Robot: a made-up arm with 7 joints. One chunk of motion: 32 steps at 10 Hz.
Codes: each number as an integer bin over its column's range. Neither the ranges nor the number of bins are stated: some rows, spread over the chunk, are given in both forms.
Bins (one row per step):
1: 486 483 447 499 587 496 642
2: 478 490 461 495 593 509 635
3: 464 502 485 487 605 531 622
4: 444 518 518 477 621 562 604
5: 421 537 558 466 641 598 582
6: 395 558 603 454 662 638 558
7: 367 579 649 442 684 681 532
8: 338 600 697 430 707 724 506
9: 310 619 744 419 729 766 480
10: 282 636 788 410 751 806 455
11: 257 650 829 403 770 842 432
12: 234 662 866 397 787 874 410
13: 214 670 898 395 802 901 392
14: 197 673 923 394 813 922 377
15: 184 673 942 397 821 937 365
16: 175 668 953 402 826 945 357
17: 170 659 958 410 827 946 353
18: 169 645 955 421 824 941 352
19: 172 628 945 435 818 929 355
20: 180 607 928 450 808 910 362
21: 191 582 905 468 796 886 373
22: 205 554 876 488 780 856 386
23: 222 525 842 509 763 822 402
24: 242 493 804 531 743 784 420
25: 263 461 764 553 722 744 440
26: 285 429 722 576 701 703 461
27: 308 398 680 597 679 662 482
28: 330 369 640 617 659 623 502
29: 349 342 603 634 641 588 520
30: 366 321 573 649 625 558 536
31: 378 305 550 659 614 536 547
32: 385 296 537 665 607 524 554
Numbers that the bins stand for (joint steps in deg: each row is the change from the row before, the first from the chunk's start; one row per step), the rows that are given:
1: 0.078 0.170 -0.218 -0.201 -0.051 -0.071 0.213
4: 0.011 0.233 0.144 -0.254 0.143 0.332 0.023
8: -0.159 0.381 1.058 -0.367 0.634 1.321 -0.467
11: -0.288 0.471 1.732 -0.432 0.993 2.041 -0.838
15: -0.405 0.513 2.309 -0.446 1.284 2.621 -1.173
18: -0.429 0.462 2.375 -0.389 1.302 2.646 -1.238
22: -0.372 0.298 1.972 -0.228 1.050 2.127 -1.068
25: -0.279 0.131 1.400 -0.071 0.720 1.443 -0.798
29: -0.141 -0.084 0.578 0.123 0.257 0.490 -0.397
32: -0.083 -0.167 0.241 0.198 0.063 0.100 -0.227
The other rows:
2: 0.066 0.183 -0.147 -0.211 -0.017 0.008 0.178
3: 0.043 0.205 -0.024 -0.230 0.052 0.142 0.113
5: -0.026 0.268 0.349 -0.280 0.257 0.551 -0.087
6: -0.067 0.305 0.578 -0.309 0.377 0.796 -0.207
7: -0.112 0.343 0.813 -0.338 0.503 1.058 -0.337
9: -0.204 0.415 1.298 -0.393 0.759 1.577 -0.598
10: -0.248 0.446 1.523 -0.415 0.885 1.822 -0.723
12: -0.325 0.493 1.921 -0.446 1.090 2.237 -0.948
13: -0.357 0.507 2.084 -0.451 1.176 2.402 -1.038
14: -0.384 0.513 2.212 -0.453 1.239 2.530 -1.113
16: -0.420 0.504 2.365 -0.434 1.313 2.670 -1.213
17: -0.428 0.487 2.391 -0.415 1.319 2.676 -1.233
19: -0.425 0.432 2.324 -0.355 1.267 2.573 -1.223
20: -0.412 0.394 2.238 -0.319 1.210 2.457 -1.188
21: -0.394 0.349 2.120 -0.276 1.142 2.310 -1.133
23: -0.344 0.246 1.798 -0.177 0.953 1.919 -0.988
24: -0.312 0.188 1.605 -0.124 0.839 1.687 -0.898
26: -0.244 0.073 1.186 -0.016 0.600 1.193 -0.693
27: -0.207 0.017 0.971 0.034 0.474 0.942 -0.588
28: -0.171 -0.035 0.767 0.082 0.360 0.704 -0.487
30: -0.114 -0.122 0.425 0.159 0.166 0.307 -0.317
31: -0.095 -0.150 0.308 0.183 0.103 0.173 -0.262

